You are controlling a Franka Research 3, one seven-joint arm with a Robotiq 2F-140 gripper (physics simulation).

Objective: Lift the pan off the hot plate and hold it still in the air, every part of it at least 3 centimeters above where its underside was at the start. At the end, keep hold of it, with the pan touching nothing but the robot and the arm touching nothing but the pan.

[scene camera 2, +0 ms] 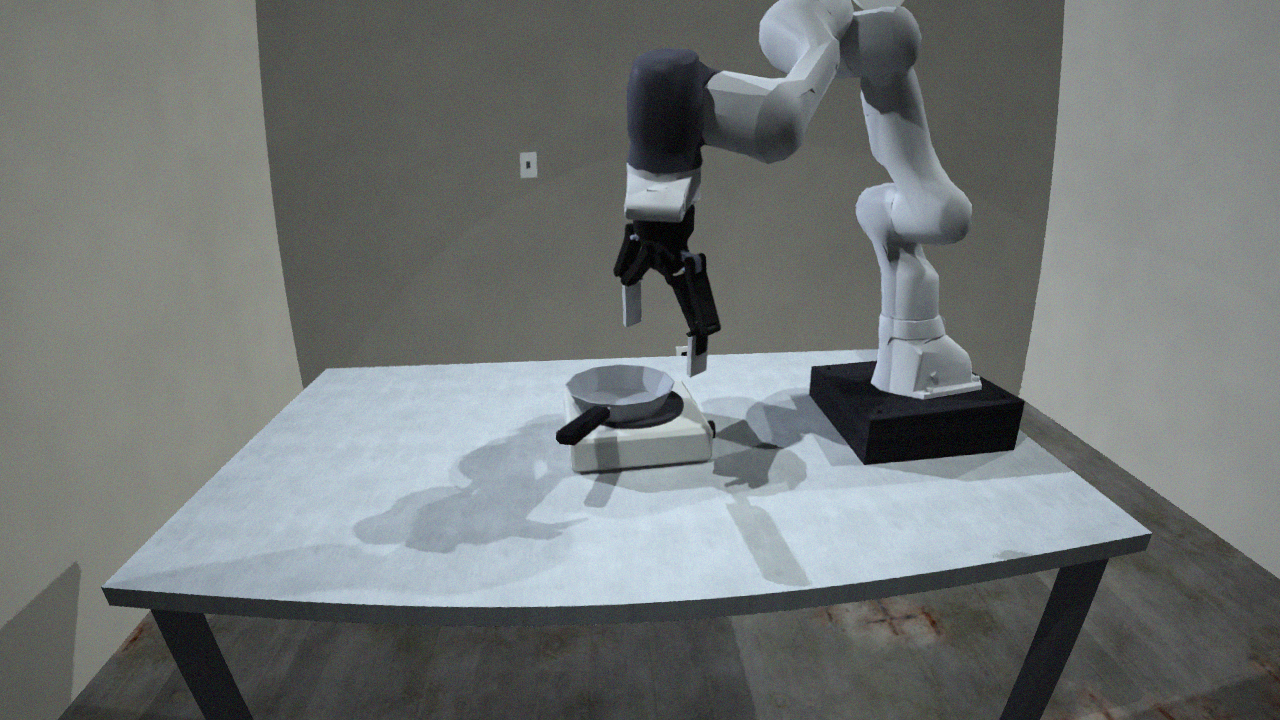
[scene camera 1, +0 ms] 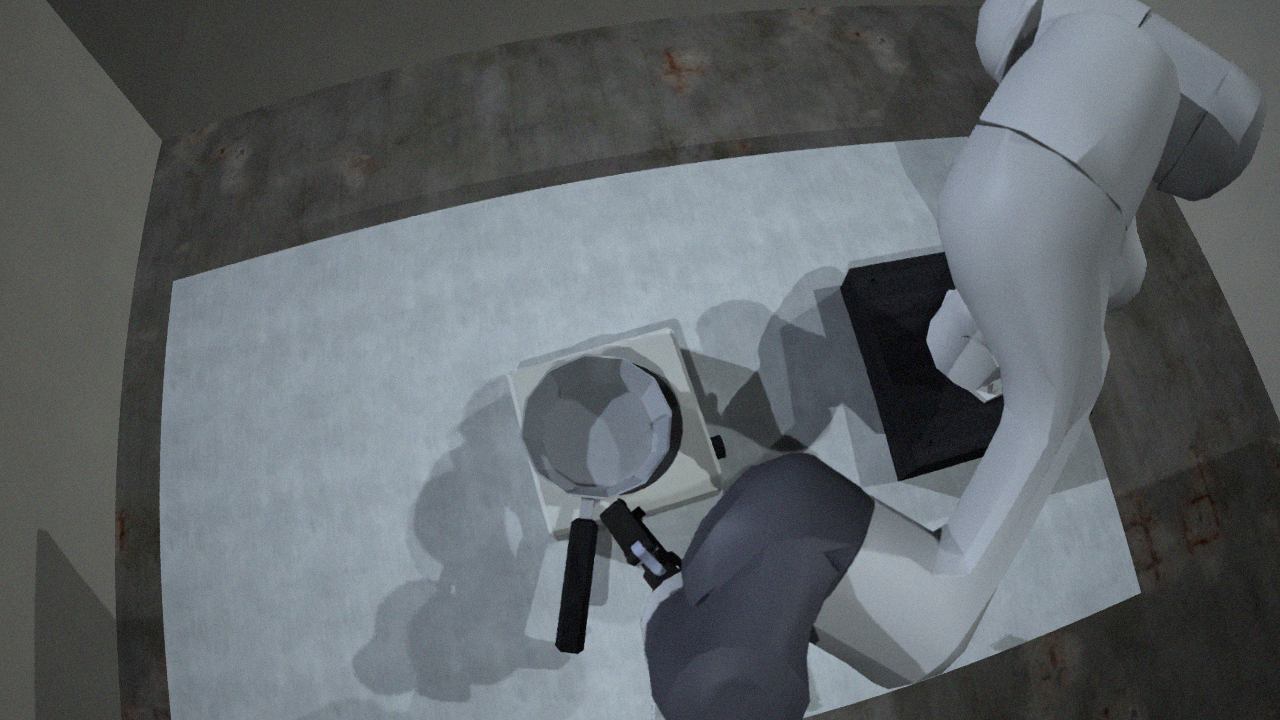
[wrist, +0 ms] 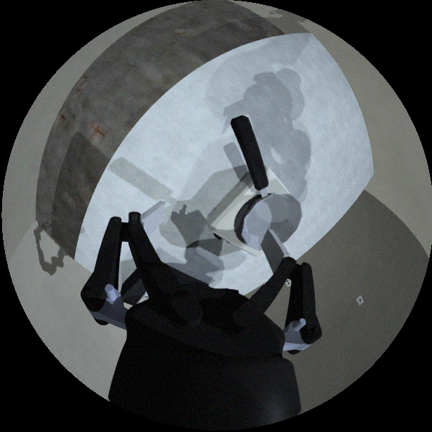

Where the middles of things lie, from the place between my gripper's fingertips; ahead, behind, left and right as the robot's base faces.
Labels:
The grey pan (scene camera 1: 596, 426) lies 14 cm below my hand, 12 cm to the right of it and 6 cm ahead of it. Also, from my hand: cream hot plate (scene camera 1: 690, 472) (22 cm to the right, 22 cm below, 4 cm ahead).

